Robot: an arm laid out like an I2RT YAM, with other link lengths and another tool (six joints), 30 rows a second.
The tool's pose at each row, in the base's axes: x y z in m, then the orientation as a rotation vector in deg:
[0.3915 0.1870 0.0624 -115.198 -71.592 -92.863]
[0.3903 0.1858 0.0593 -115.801 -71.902 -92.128]
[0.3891 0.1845 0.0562 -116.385 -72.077 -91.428]
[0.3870 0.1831 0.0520 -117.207 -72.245 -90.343]
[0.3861 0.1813 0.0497 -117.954 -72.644 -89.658]
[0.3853 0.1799 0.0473 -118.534 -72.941 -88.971]
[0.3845 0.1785 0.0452 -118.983 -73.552 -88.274]
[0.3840 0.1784 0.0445 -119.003 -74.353 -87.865]
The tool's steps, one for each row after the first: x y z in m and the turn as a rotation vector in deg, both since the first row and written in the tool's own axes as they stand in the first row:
[-0.0033 -0.0011 -0.0006 0.190 -0.672 0.026]
[-0.0067 -0.0022 -0.0012 0.348 -1.287 0.131]
[-0.0111 -0.0041 -0.0021 0.622 -2.162 0.367]
[-0.0139 -0.0044 -0.0031 0.696 -2.944 0.290]
[-0.0167 -0.0049 -0.0038 0.848 -3.590 0.295]
[-0.0192 -0.0053 -0.0045 1.107 -4.236 0.088]
[-0.0199 -0.0058 -0.0047 1.435 -4.572 -0.329]

